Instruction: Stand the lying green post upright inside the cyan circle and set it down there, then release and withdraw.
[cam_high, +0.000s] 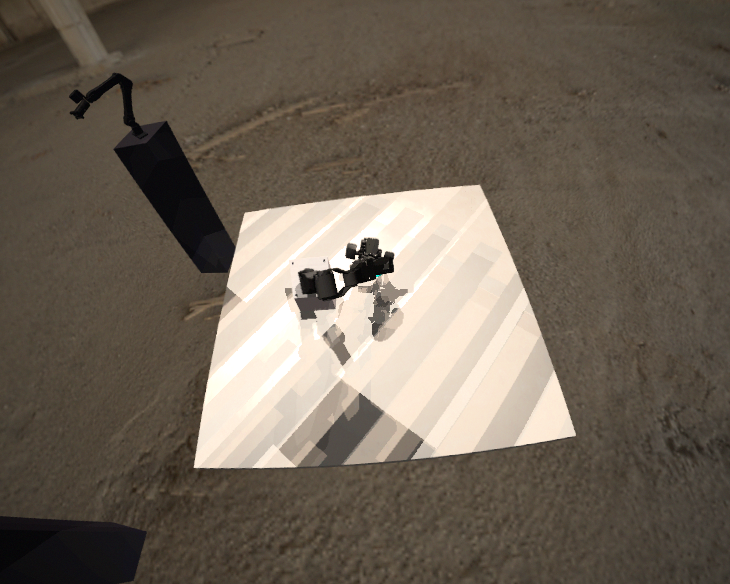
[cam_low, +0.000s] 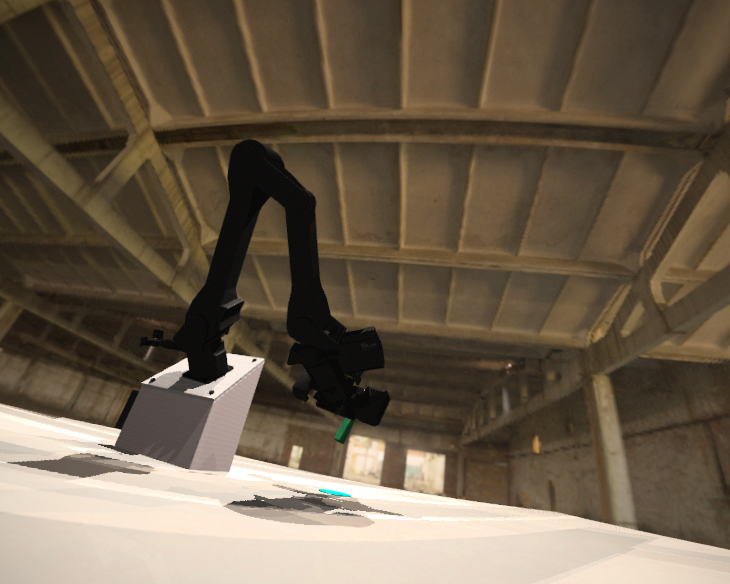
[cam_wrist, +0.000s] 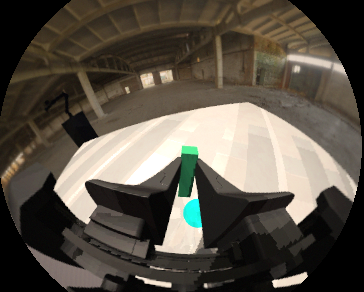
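My gripper tip is 140 mm above the cyan circle and 30 mm to the left of it. Also, from my gripper tip: green post (20 mm below).
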